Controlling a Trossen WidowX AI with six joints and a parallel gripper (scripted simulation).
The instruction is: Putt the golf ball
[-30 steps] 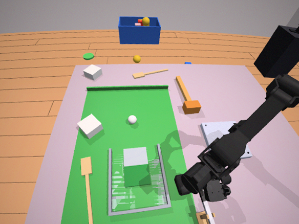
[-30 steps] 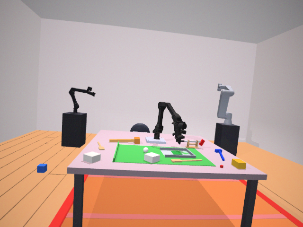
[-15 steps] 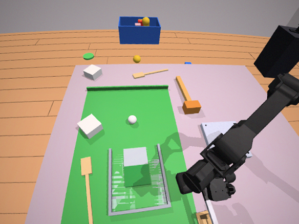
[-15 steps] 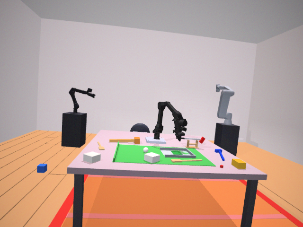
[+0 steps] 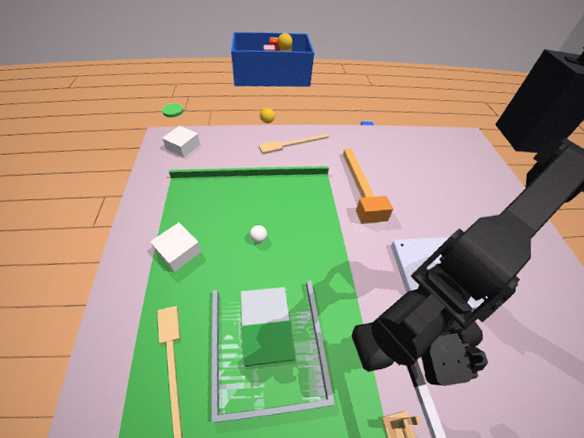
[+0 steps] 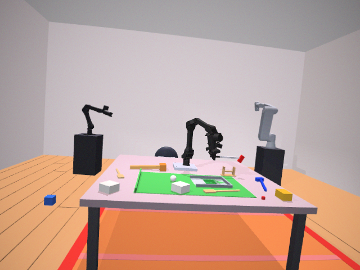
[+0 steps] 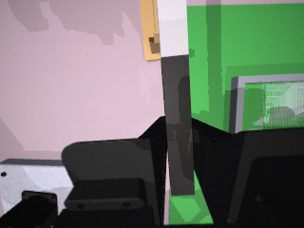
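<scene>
The red putter lies 11 cm to the left of my gripper tip, 3 cm above it and 2 cm behind it. Also, from my gripper tip: white golf ball (32 cm to the right, 25 cm ahead, 10 cm below); dark green wall (56 cm to the right, 29 cm ahead, 11 cm below).
</scene>
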